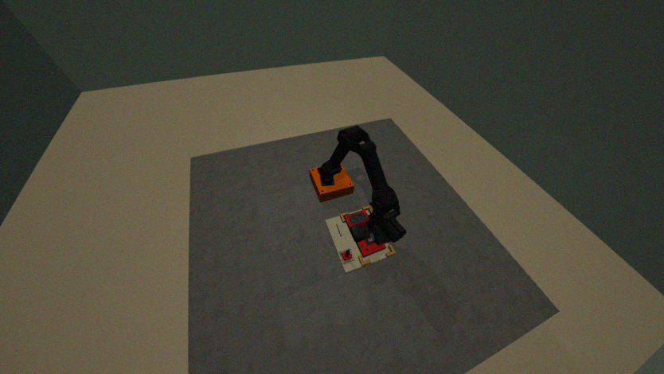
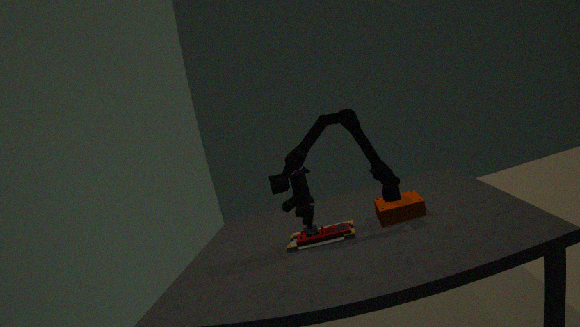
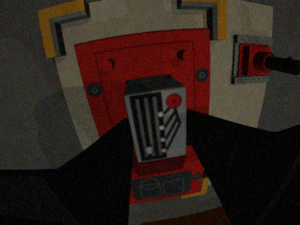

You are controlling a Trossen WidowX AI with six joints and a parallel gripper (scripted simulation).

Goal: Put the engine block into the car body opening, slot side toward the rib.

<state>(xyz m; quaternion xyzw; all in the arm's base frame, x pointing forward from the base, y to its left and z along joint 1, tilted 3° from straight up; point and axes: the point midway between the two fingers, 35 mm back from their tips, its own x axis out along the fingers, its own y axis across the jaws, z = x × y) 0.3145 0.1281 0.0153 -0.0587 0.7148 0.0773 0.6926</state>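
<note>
The grey engine block lies 10 mm below my gripper tip. Also, from my gripper tip: black post: 50 mm ahead, 110 mm to the right, 20 mm below.
</note>
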